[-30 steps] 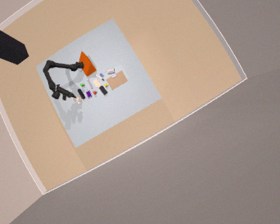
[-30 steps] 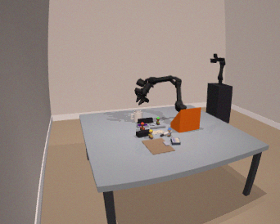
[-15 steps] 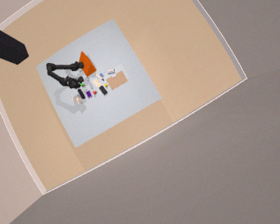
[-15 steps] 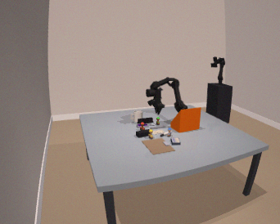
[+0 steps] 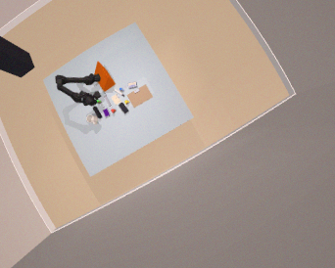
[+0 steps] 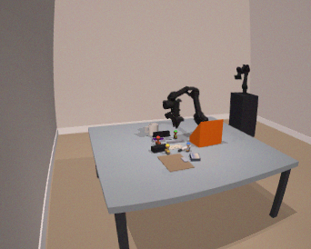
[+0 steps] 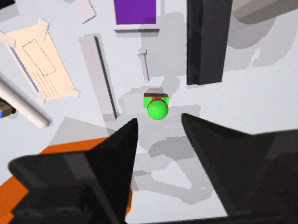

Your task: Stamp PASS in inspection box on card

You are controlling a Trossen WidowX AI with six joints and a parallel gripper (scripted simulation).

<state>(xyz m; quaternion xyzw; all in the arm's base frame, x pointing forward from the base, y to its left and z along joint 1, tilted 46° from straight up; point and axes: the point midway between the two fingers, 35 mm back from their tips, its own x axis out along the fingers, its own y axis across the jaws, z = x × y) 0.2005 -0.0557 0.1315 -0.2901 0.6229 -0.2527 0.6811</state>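
My gripper tip is now 7 cm above the green-knobbed stamp. Also, from my gripper tip: long grey bar 3 cm ahead, 9 cm to the left, 8 cm below; t-shaped pin 6 cm ahead, 1 cm to the left, 8 cm below; purple ink pad 14 cm ahead, 1 cm to the left, 8 cm below.
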